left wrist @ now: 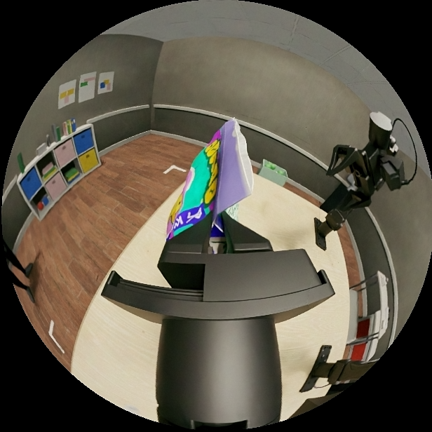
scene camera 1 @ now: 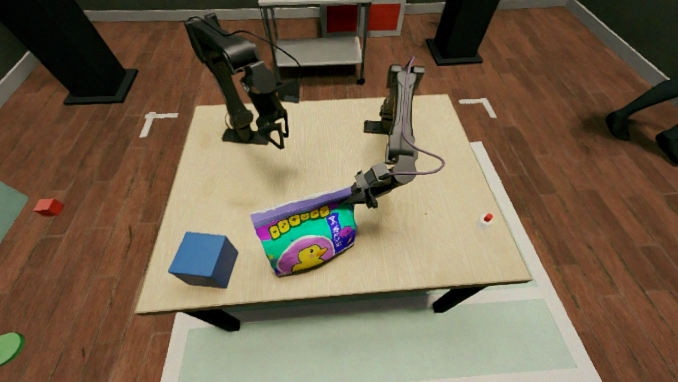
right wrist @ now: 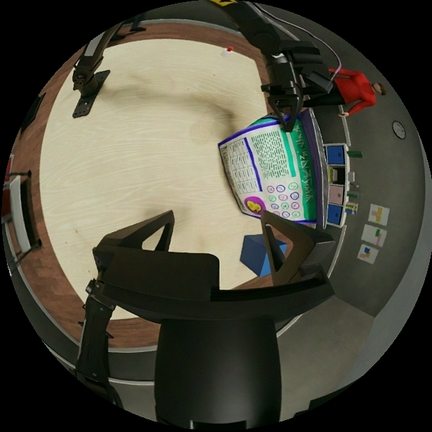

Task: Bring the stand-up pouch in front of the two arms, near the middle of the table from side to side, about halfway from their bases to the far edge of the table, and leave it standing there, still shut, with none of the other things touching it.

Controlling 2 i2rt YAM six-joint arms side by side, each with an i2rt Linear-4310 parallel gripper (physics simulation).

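Observation:
The stand-up pouch (scene camera 1: 300, 240) (left wrist: 196, 187) (right wrist: 277, 165), purple along its top with a yellow duck on its front, stands on the table (scene camera 1: 425, 265), left of the middle and toward the picture's front edge. Its top looks shut. My left gripper (scene camera 1: 351, 198) (left wrist: 217, 214) (right wrist: 289, 131) is shut on the pouch's upper side edge, at the pouch's right in scene camera 1; the pinched film is partly hidden by the fingers. My right gripper (scene camera 1: 285, 141) (right wrist: 217, 214) is open and empty, above the back left of the table, apart from the pouch.
A blue box (scene camera 1: 200, 256) (right wrist: 256, 254) sits left of the pouch at the front left, with a gap between them. A small white thing with a red top (scene camera 1: 486, 220) (right wrist: 228, 50) is near the right edge. A wheeled cart (scene camera 1: 320, 52) stands behind the table.

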